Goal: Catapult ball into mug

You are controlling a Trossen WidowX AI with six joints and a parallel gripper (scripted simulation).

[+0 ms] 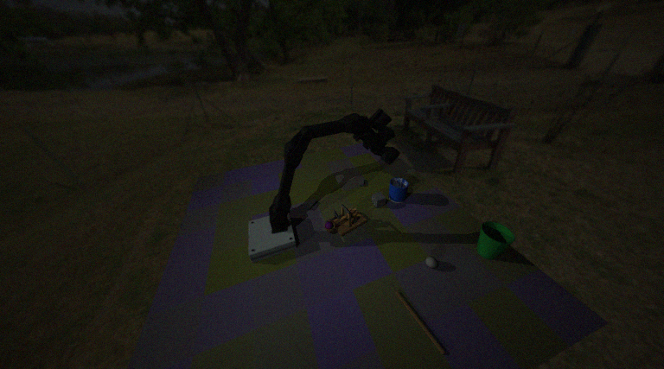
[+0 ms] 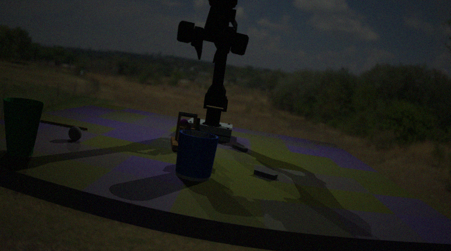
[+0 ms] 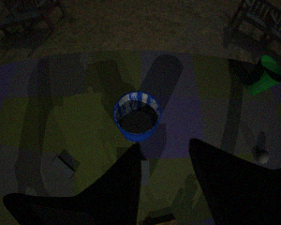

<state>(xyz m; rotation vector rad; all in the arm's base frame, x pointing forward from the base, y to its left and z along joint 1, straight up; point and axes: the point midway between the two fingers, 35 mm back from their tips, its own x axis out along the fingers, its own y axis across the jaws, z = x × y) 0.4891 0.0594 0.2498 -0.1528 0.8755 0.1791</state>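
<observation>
The purple ball is 30 cm behind my gripper tip, 12 cm to the right of it and 21 cm below it. Also, from my gripper tip: wooden catapult 24 cm behind, 8 cm to the right, 22 cm below; then blue mug 8 cm ahead, 3 cm to the left, 24 cm below; then grey block 2 cm behind, 1 cm to the left, 25 cm below.
</observation>
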